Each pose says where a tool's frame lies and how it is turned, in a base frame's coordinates. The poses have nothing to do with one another.
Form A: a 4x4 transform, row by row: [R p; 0 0 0 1], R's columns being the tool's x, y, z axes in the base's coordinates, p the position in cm. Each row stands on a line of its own.
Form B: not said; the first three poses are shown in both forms.
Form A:
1:
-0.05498 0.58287 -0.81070 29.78
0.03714 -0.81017 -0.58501 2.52
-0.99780 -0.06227 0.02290 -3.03
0 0 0 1
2:
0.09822 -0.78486 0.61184 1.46
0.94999 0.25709 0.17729 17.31
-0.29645 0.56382 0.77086 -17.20
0 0 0 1
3:
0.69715 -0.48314 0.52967 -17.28
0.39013 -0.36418 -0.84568 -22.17
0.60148 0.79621 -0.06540 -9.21
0 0 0 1
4:
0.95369 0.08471 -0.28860 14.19
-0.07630 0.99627 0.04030 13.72
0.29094 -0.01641 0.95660 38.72
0 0 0 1
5:
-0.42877 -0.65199 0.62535 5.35
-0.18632 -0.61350 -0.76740 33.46
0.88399 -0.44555 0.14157 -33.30
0 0 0 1
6:
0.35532 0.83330 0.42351 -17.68
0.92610 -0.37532 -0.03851 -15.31
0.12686 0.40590 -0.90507 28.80
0 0 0 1
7:
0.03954 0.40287 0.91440 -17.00
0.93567 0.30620 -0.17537 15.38
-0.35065 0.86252 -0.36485 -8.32
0 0 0 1
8:
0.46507 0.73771 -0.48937 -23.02
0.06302 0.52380 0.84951 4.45
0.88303 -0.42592 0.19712 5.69
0 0 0 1
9:
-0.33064 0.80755 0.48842 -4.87
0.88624 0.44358 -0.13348 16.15
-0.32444 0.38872 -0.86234 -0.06
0 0 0 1
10:
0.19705 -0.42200 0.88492 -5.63
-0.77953 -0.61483 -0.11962 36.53
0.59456 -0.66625 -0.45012 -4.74
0 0 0 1
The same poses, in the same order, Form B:
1: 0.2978 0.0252 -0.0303 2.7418 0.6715 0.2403 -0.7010
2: 0.0146 0.1731 -0.1720 1.5077 0.1937 0.4550 0.8692
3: -0.1728 -0.2217 -0.0921 1.9457 0.8822 -0.0386 0.4692
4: 0.1419 0.1372 0.3872 0.3069 -0.0939 -0.9593 -0.2665
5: 0.0535 0.3346 -0.3330 2.8252 0.5171 -0.4156 0.7482
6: -0.1768 -0.1531 0.2880 2.8670 0.8195 0.5470 0.1711
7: -0.1700 0.1538 -0.0832 2.1055 0.6031 0.7351 0.3096
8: -0.2302 0.0445 0.0569 1.4777 -0.6405 -0.6892 -0.3388
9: -0.0487 0.1615 -0.0006 2.6356 0.5387 0.8386 0.0812
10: -0.0563 0.3653 -0.0474 2.7761 -0.7647 0.4062 -0.5002
